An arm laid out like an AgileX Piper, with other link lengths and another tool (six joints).
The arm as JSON. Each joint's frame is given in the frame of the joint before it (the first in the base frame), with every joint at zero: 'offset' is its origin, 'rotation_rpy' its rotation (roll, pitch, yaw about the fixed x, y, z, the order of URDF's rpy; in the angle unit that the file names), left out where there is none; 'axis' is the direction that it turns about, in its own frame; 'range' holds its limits. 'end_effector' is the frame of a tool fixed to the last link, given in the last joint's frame.
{
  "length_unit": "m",
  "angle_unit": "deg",
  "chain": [
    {
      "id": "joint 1",
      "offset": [
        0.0,
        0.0,
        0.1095
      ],
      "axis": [
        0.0,
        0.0,
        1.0
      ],
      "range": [
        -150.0,
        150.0
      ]
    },
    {
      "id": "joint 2",
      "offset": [
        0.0,
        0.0,
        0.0
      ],
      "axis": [
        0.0,
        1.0,
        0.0
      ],
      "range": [
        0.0,
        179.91
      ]
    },
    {
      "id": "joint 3",
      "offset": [
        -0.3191,
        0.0,
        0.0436
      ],
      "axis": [
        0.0,
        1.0,
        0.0
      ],
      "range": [
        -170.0,
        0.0
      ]
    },
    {
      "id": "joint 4",
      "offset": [
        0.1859,
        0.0,
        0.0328
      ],
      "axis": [
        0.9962,
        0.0,
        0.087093
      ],
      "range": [
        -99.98,
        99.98
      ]
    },
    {
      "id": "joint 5",
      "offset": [
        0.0,
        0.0,
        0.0
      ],
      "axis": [
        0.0,
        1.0,
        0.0
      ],
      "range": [
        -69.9,
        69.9
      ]
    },
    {
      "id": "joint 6",
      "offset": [
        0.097,
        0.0,
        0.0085
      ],
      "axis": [
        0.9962,
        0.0,
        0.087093
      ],
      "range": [
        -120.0,
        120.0
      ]
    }
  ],
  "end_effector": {
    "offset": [
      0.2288,
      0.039,
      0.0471
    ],
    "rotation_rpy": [
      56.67,
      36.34,
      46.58
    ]
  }
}
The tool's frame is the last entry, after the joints.
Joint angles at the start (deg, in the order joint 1, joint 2, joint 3, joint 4, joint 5, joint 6):
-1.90 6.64 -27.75 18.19 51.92 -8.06
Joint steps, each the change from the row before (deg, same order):
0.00 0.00 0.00 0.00 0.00 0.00
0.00 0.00 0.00 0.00 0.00 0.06
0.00 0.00 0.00 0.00 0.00 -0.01
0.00 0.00 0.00 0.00 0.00 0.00
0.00 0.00 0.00 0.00 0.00 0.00
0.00 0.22 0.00 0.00 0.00 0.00
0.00 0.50 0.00 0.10 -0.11 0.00
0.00 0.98 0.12 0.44 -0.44 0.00
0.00 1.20 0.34 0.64 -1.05 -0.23
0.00 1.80 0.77 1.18 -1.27 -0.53
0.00 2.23 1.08 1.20 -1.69 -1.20
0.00 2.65 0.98 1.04 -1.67 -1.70
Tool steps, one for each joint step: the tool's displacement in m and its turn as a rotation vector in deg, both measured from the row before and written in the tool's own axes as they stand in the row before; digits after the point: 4 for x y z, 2 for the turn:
0.0000 0.0000 0.0000 0.00 0.00 0.00
0.0000 0.0000 0.0000 0.03 0.00 0.05
0.0000 0.0000 0.0000 0.00 0.00 -0.01
0.0000 0.0000 0.0000 0.00 0.00 0.00
0.0000 0.0000 0.0000 0.00 0.00 0.00
0.0004 -0.0004 0.0003 0.16 0.15 -0.03
0.0006 -0.0001 0.0008 0.28 0.29 0.05
0.0012 0.0008 0.0018 0.48 0.57 0.36
0.0006 0.0017 0.0031 0.35 0.44 0.45
0.0039 0.0007 0.0038 0.77 1.14 0.60
0.0049 -0.0010 0.0053 0.83 1.22 0.08
0.0052 -0.0023 0.0059 0.92 1.34 -0.51

